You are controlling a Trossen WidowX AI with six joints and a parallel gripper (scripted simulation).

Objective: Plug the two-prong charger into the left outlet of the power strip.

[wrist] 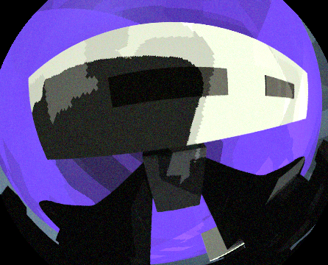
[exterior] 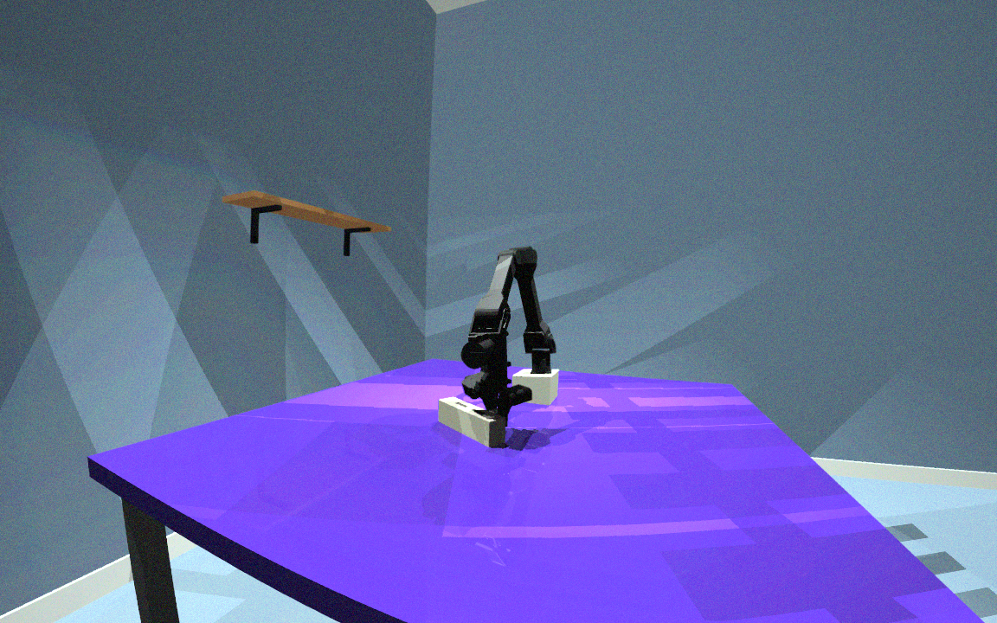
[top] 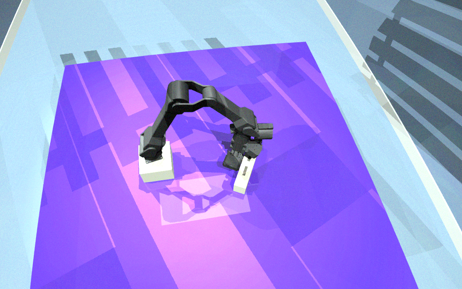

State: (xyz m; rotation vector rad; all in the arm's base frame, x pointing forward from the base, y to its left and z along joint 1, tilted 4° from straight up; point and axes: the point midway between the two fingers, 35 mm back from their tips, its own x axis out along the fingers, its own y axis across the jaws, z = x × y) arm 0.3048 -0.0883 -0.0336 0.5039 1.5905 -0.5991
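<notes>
Right now the dark charger is 10 mm ahead of my gripper tip, 10 mm to the right of it and 10 mm above it.
</notes>
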